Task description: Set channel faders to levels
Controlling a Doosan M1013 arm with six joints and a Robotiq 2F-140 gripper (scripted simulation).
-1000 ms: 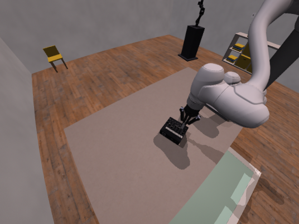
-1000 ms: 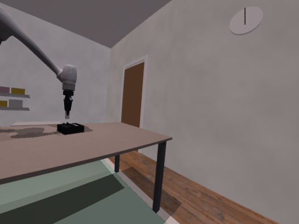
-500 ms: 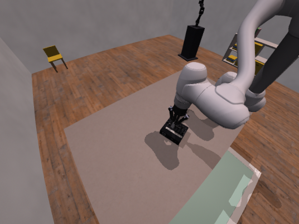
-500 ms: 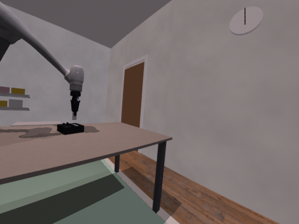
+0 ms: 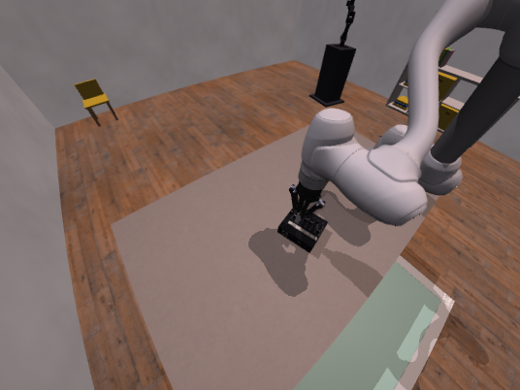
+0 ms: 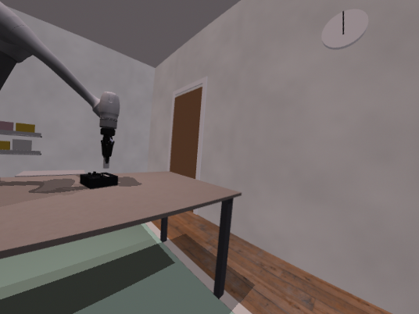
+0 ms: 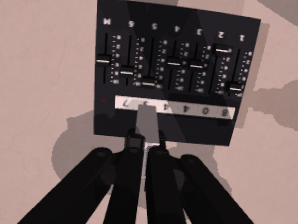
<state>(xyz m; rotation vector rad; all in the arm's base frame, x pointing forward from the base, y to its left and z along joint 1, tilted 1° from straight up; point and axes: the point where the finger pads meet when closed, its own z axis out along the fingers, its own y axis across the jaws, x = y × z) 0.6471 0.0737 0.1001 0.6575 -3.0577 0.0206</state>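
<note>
My gripper is now 2 cm past the fader, 1 cm to the left of it and 7 cm above it. Round my hand: master fader cap: 2 cm behind, 6 cm to the right, 7 cm below.
</note>
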